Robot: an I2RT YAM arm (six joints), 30 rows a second.
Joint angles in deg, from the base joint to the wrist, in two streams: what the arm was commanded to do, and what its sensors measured. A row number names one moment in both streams.
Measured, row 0:
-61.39 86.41 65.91 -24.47 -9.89 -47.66
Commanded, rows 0 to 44:
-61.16 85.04 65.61 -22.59 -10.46 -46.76
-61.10 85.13 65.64 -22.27 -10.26 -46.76
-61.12 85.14 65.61 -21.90 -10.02 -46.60
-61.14 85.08 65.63 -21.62 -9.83 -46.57
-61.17 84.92 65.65 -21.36 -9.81 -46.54
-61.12 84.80 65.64 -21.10 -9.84 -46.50
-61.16 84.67 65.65 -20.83 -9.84 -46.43
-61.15 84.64 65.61 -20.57 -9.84 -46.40
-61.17 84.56 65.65 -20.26 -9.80 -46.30
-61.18 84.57 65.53 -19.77 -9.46 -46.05
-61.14 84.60 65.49 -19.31 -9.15 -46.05
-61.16 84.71 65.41 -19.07 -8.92 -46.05
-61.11 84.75 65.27 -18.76 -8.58 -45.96
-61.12 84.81 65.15 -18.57 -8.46 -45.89
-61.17 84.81 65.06 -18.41 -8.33 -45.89
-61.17 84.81 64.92 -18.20 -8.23 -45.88
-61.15 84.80 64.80 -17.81 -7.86 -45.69
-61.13 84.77 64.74 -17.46 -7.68 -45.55
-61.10 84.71 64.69 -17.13 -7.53 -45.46
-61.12 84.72 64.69 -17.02 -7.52 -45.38
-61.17 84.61 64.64 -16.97 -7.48 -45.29
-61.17 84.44 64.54 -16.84 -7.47 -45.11
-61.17 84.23 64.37 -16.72 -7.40 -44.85
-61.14 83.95 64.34 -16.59 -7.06 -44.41
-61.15 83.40 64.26 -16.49 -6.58 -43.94
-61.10 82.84 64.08 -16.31 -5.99 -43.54
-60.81 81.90 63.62 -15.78 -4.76 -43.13
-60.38 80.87 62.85 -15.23 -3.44 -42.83
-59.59 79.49 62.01 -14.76 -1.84 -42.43
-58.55 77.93 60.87 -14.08 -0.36 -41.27
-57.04 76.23 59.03 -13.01 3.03 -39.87
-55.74 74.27 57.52 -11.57 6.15 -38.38
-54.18 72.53 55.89 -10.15 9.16 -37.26
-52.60 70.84 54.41 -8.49 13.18 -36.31
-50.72 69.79 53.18 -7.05 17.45 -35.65
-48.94 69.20 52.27 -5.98 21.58 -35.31
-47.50 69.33 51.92 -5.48 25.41 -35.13
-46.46 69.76 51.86 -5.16 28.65 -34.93
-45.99 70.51 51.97 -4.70 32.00 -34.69
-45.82 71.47 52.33 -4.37 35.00 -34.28
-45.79 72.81 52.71 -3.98 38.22 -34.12
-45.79 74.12 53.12 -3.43 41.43 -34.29
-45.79 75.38 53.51 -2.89 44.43 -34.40
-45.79 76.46 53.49 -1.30 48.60 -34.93
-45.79 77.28 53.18 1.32 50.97 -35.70
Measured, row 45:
-45.74 73.73 52.93 -6.04 33.52 -36.18
